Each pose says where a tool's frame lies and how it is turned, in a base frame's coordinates. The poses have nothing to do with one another.
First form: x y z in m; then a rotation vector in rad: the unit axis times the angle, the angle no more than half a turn.
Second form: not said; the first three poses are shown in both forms.
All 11 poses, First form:
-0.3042, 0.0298, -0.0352, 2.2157, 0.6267, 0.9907
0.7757, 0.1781, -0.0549, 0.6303, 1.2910, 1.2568
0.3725, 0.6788, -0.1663, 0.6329, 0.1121, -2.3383
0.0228, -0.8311, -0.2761, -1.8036, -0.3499, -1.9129
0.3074, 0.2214, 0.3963, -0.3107, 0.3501, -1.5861
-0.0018, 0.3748, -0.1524, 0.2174, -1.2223, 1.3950
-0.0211, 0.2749, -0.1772, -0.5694, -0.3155, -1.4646
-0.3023, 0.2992, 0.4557, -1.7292, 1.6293, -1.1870
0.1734, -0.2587, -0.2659, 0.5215, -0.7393, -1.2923
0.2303, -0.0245, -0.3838, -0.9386, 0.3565, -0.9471
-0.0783, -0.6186, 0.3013, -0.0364, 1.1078, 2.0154
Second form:
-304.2, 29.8, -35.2, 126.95, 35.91, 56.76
775.7, 178.1, -54.9, 36.11, 73.97, 72.01
372.5, 678.8, -166.3, 36.26, 6.42, -133.97
22.8, -831.1, -276.1, -103.34, -20.05, -109.60
307.4, 221.4, 396.3, -17.80, 20.06, -90.88
-1.8, 374.8, -152.4, 12.46, -70.03, 79.93
-21.1, 274.9, -177.2, -32.62, -18.08, -83.92
-302.3, 299.2, 455.7, -99.08, 93.35, -68.01
173.4, -258.7, -265.9, 29.88, -42.36, -74.04
230.3, -24.5, -383.8, -53.78, 20.43, -54.26
-78.3, -618.6, 301.3, -2.09, 63.47, 115.47

